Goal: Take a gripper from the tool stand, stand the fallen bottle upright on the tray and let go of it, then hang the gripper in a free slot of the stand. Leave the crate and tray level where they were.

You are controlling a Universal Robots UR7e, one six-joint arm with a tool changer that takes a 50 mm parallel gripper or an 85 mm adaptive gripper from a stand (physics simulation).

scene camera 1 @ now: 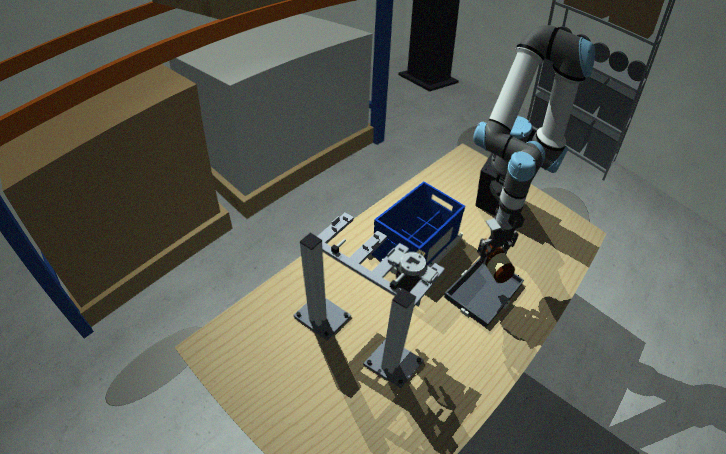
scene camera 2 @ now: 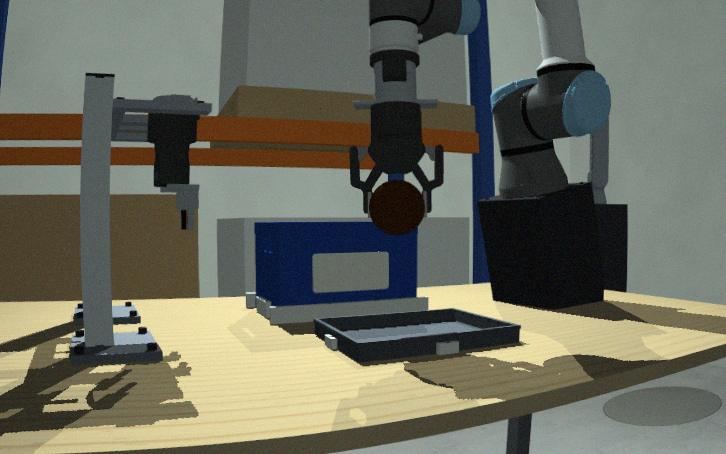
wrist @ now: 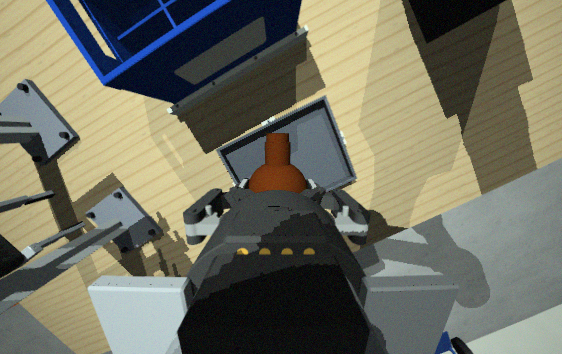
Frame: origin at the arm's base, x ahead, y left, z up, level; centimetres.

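Where they show: hand, its tool point: (scene camera 2: 395, 94); arm's base, origin of its link: (scene camera 2: 534, 191).
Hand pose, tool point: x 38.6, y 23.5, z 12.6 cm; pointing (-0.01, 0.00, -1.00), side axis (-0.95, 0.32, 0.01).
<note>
Things, the pixels of their centre, and the offset from my tool point. "spot": a spot on its surface instead.
- brown bottle, middle of its body: (wrist: 277, 197) (scene camera 2: 397, 208) (scene camera 1: 494, 258) dx +0.2, dy +0.9, dz -17.1 cm
- tray, middle of its body: (scene camera 2: 414, 331) (wrist: 288, 163) (scene camera 1: 485, 288) dx -2.5, dy +0.7, dz -35.2 cm
- blue crate, middle of its body: (scene camera 2: 333, 266) (scene camera 1: 419, 230) dx +3.4, dy -29.6, dz -27.7 cm
- grey strip, a spot on its surface: (scene camera 2: 348, 313) spot: dx +2.9, dy -19.2, dz -35.4 cm
My gripper (scene camera 1: 498, 251) (scene camera 2: 397, 206) (wrist: 277, 185), the adaptive one, is shut on the brown bottle (scene camera 1: 503, 270) (scene camera 2: 396, 207) (wrist: 277, 170). It holds the bottle in the air above the tray (scene camera 1: 473, 293) (scene camera 2: 406, 347) (wrist: 320, 150). The bottle lies about level across the fingers, its round base towards scene camera 2 and its neck towards the crate side. The tray sits flat on the table. The tool stand (scene camera 1: 314, 283) (scene camera 2: 96, 214) has the other gripper hanging at its near end; its other forks hold no gripper. The blue crate (scene camera 1: 450, 232) (scene camera 2: 283, 267) stands upright behind the tray.
The stand's two posts rise from base plates (scene camera 2: 128, 342) (wrist: 125, 215) on the table. The hanging gripper (scene camera 2: 187, 219) sticks down from the rail beside the crate. A grey strip (scene camera 2: 348, 313) runs along the crate's foot, close to the tray. The arm's black pedestal (scene camera 2: 540, 251) stands beyond the tray.
</note>
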